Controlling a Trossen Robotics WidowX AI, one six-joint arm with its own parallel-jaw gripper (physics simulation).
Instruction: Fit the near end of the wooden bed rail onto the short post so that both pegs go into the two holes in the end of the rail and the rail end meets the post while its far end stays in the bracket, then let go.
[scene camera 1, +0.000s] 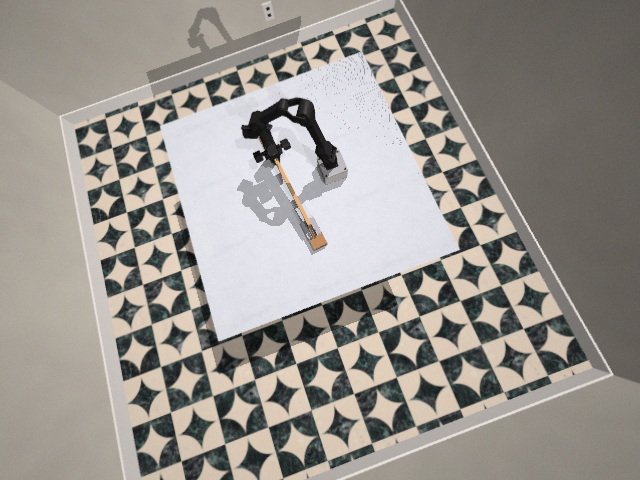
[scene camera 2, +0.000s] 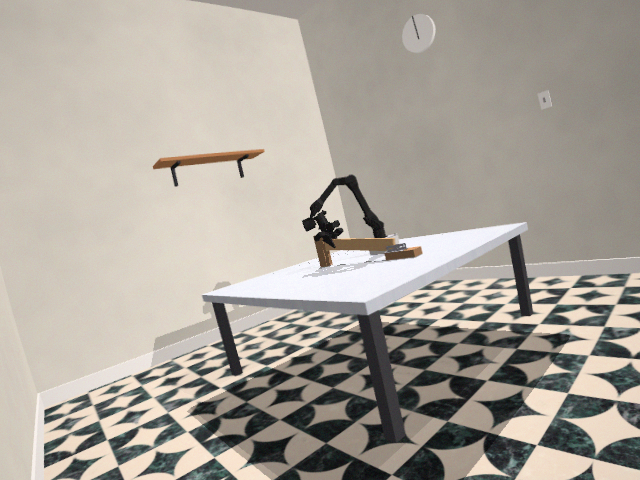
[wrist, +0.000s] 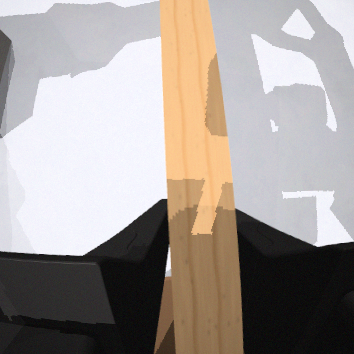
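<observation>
The long wooden rail runs roughly level above the table. Its far end lies at the grey metal bracket, by a flat wooden block. The short post stands upright at the near end; in the wrist view a brown sliver of it shows below the rail. My gripper is shut on the rail close to the post. The fingers and arm hide the joint, so pegs, holes and any gap cannot be seen.
The arm's grey base stands on the white table, to the right of the rail in scene camera 1. The arm arches over from it to the post end. A wall shelf hangs behind, away from the table.
</observation>
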